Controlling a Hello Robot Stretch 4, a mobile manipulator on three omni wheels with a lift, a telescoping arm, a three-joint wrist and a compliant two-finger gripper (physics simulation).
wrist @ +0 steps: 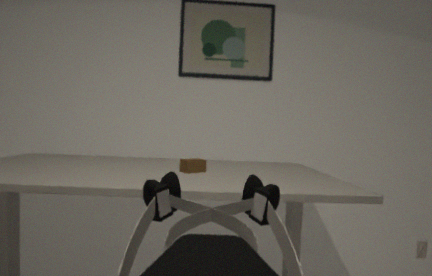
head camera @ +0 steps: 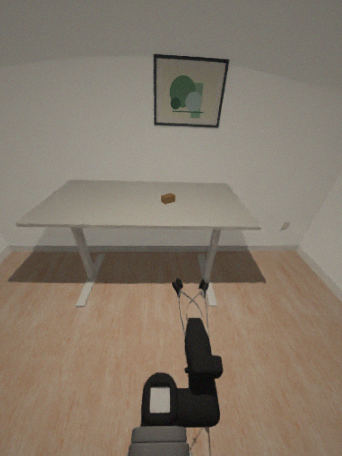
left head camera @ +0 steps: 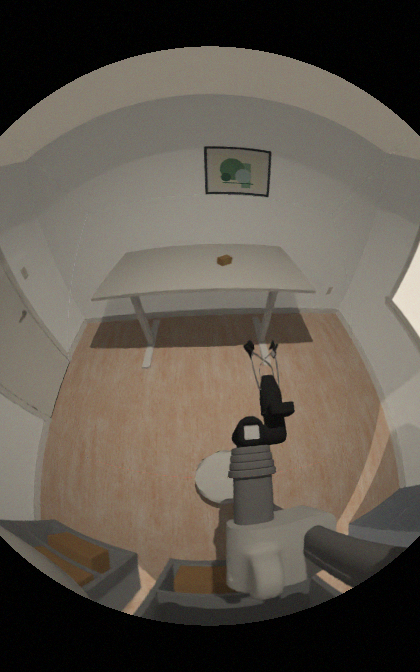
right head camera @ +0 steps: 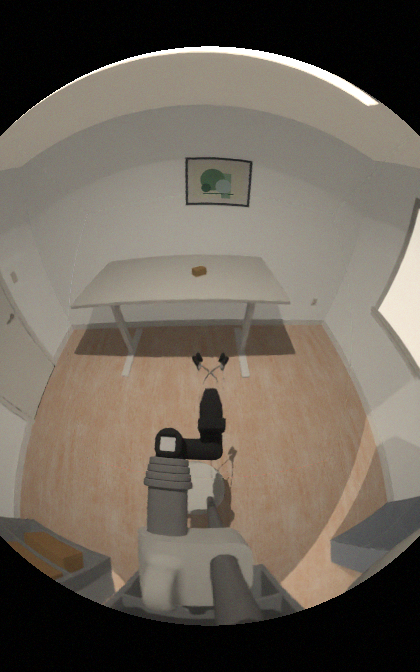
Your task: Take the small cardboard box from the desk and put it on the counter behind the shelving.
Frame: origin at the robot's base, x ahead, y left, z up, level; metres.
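Seen in the pictures: gripper, fingertip midpoint: (wrist: 211,189) (head camera: 189,279).
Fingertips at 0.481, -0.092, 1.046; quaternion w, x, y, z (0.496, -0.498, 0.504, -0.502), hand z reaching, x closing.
Note:
A point is followed by its place in that frame, as x, y, z.
The small brown cardboard box (head camera: 168,198) @(1.282, -0.027, 0.965) (left head camera: 224,260) (right head camera: 199,271) (wrist: 193,166) @(1.285, -0.031, 0.949) lies on the white desk (head camera: 115,210) @(1.160, 0.337, 0.922) (left head camera: 165,275) (right head camera: 145,285) (wrist: 90,175) @(1.154, 0.320, 0.922), right of the desk's middle. My gripper (head camera: 190,286) @(0.481, -0.091, 1.047) (left head camera: 261,347) (right head camera: 210,360) (wrist: 211,189) @(0.481, -0.091, 1.047) is open and empty. It points towards the desk and stays some way in front of it; in the wrist view the box shows beyond the fingertips, left of the middle between them. The counter does not show in these views.
Grey shelving (left head camera: 120,575) (right head camera: 95,572) with larger brown boxes stands behind at the left. Another grey unit (left head camera: 385,520) (right head camera: 370,540) stands at the right rear. A door (left head camera: 25,340) is at the left. A framed picture (head camera: 190,90) @(1.786, -0.179, 1.647) (wrist: 227,40) @(1.785, -0.172, 1.617) hangs above the desk.

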